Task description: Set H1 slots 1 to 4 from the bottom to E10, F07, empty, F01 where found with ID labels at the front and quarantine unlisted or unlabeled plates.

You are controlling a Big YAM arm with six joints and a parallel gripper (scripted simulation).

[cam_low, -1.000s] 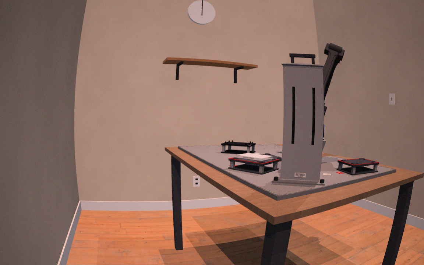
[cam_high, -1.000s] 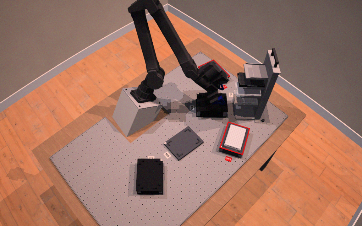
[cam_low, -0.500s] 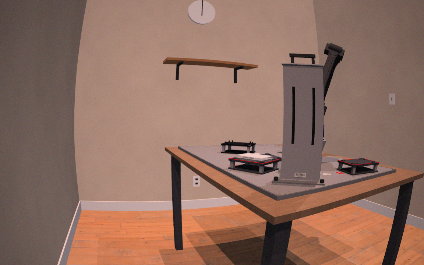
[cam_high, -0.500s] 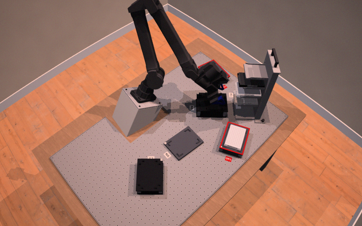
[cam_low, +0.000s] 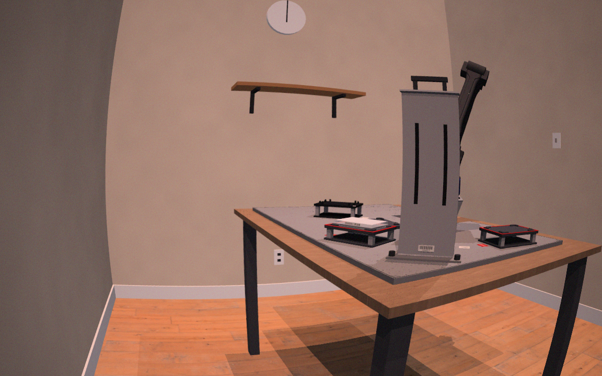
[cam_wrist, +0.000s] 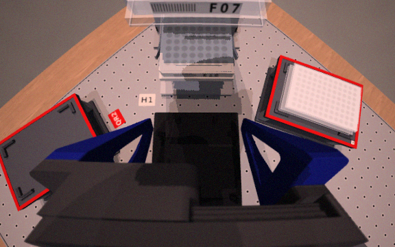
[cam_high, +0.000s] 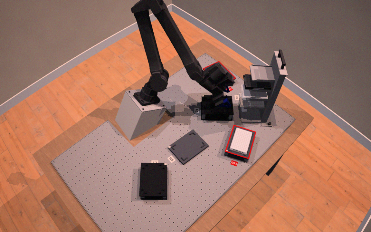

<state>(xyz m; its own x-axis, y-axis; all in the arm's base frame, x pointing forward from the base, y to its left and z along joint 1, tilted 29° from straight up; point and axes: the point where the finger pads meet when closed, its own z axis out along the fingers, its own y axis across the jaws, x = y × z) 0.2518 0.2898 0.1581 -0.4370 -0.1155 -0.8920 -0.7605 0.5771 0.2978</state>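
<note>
Now: the black regrip nest RG 30 mm behind my hand, 40 mm to the right of it and 60 mm below it. From my hand the other things lie so: H1 deck label 30 mm behind, 120 mm to the left, 110 mm below; then hotel back wall 130 mm ahead, 150 mm to the left, 80 mm above; then black plate 80 mm ahead, 90 mm to the left, 130 mm above.
</note>
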